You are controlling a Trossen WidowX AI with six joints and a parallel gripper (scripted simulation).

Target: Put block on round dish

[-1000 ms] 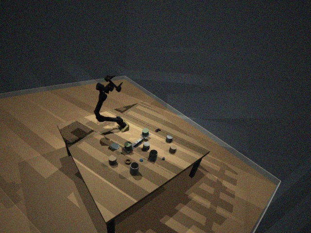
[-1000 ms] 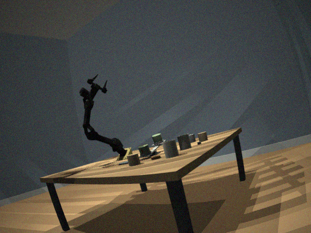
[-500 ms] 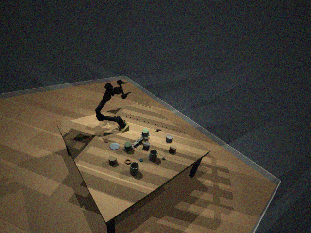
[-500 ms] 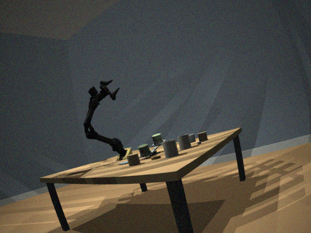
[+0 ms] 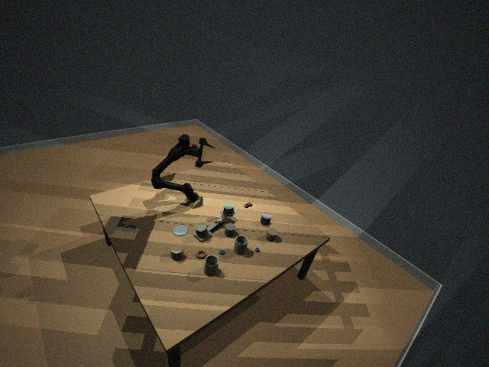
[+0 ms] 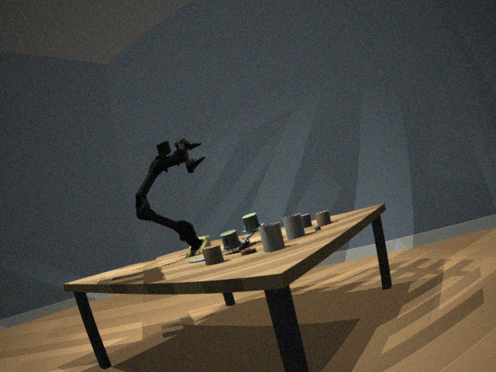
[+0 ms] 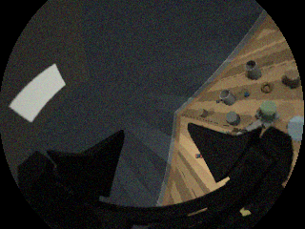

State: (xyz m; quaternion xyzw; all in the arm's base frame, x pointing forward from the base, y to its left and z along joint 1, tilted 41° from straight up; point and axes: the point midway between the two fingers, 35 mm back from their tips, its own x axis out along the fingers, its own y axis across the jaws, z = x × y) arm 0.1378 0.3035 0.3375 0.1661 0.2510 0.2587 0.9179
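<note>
My gripper tip is now 440 mm above the grey-green cup, 180 mm short of it and 160 mm to the left of it. Round my gripper tip: red block: 490 mm below, 340 mm to the left, 40 mm ahead; pale blue round dish: 500 mm below, 250 mm to the right, 60 mm ahead; grey balance: 460 mm below, 140 mm ahead, 20 mm to the right.
</note>
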